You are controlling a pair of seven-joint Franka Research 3 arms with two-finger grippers.
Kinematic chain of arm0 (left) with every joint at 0, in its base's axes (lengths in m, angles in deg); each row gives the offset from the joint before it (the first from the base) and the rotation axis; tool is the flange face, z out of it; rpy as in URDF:
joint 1: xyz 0 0 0.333 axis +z
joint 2: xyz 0 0 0 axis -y
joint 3: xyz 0 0 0.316 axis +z
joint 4: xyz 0.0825 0 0 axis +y
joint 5: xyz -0.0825 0 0.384 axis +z
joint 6: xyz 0 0 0 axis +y
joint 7: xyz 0.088 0 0 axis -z
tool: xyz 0 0 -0.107 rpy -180 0 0
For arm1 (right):
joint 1: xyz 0 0 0.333 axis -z
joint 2: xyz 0 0 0 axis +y
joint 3: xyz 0 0 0.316 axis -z
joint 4: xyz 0.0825 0 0 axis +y
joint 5: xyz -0.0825 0 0.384 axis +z
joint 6: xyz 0 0 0 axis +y
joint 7: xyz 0.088 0 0 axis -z
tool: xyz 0 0 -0.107 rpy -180 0 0
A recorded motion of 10 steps. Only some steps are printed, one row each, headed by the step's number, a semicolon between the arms.
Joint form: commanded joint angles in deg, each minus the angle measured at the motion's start. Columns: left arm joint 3, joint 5, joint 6, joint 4, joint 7, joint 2, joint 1; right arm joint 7, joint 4, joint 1, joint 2, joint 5, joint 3, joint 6.
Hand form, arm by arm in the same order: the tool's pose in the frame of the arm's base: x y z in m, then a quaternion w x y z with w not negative. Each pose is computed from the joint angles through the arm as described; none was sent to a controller.
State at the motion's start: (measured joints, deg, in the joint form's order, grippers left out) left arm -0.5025 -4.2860 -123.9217 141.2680 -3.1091 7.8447 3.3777; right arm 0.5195 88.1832 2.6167 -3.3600 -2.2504 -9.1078 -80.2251
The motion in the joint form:
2: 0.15 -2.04 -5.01 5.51 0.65 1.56 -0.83; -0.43 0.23 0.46 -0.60 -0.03 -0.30 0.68
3: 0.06 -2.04 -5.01 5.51 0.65 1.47 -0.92; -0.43 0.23 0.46 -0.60 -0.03 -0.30 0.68
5: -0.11 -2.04 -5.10 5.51 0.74 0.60 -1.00; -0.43 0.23 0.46 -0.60 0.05 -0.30 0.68
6: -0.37 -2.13 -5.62 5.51 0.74 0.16 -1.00; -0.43 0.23 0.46 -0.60 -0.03 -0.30 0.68
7: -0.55 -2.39 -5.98 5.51 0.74 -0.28 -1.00; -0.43 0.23 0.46 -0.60 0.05 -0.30 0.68
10: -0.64 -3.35 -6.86 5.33 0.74 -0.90 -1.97; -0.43 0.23 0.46 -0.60 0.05 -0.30 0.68
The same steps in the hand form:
2: 0.4218 0.0131 0.3129 0.03959 0.99343 0.07822 -0.07356; 0.5105 0.0553 0.6587 0.02772 0.99743 0.05118 -0.04177
3: 0.4218 0.0118 0.3123 0.03932 0.99350 0.07671 -0.07440; 0.5105 0.0553 0.6587 0.02772 0.99743 0.05118 -0.04177
5: 0.4217 0.0100 0.3060 0.03870 0.99318 0.07410 -0.08122; 0.5105 0.0555 0.6587 0.02703 0.99744 0.05128 -0.04181
6: 0.4226 0.0083 0.3033 0.03849 0.99334 0.07276 -0.08060; 0.5105 0.0553 0.6587 0.02772 0.99743 0.05118 -0.04177
7: 0.4231 0.0070 0.3005 0.03955 0.99321 0.07308 -0.08135; 0.5105 0.0555 0.6587 0.02703 0.99744 0.05128 -0.04181
10: 0.4258 -0.0010 0.2982 0.04429 0.99349 0.07028 -0.07795; 0.5105 0.0555 0.6587 0.02703 0.99744 0.05128 -0.04181

